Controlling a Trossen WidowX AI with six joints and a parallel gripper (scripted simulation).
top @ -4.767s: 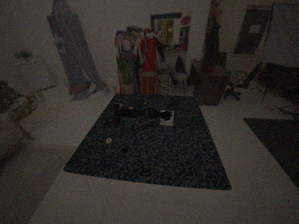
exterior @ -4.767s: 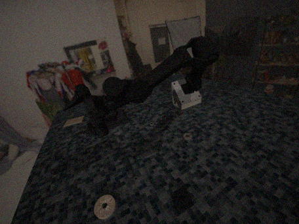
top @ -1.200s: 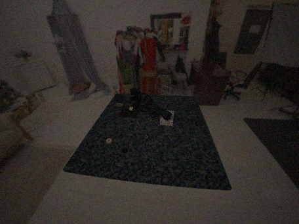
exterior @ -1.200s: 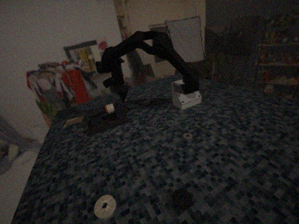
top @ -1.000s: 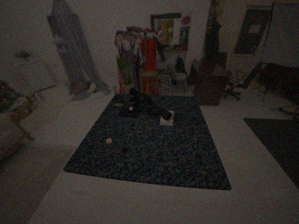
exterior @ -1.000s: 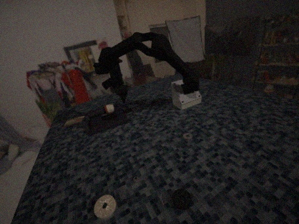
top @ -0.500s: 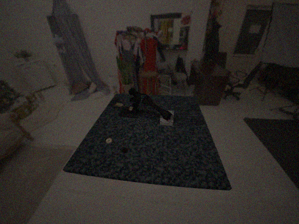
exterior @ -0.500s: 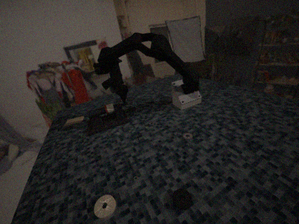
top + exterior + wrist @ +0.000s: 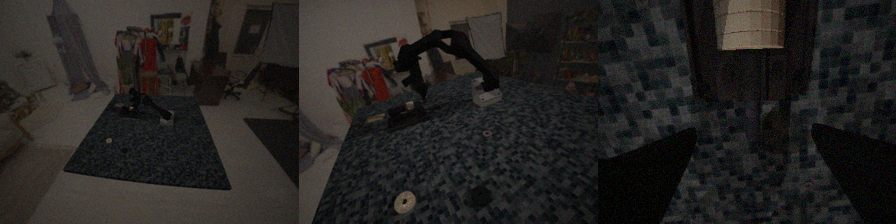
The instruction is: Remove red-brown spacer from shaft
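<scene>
My gripper tip is now 50 mm short of the shaft and 30 mm above it. Round my gripper tip: tan card 340 mm ahead, 150 mm to the right, 100 mm below; then red-brown spacer 100 mm ahead, 30 mm below; then pale spacer 70 mm ahead, 30 mm below.
</scene>
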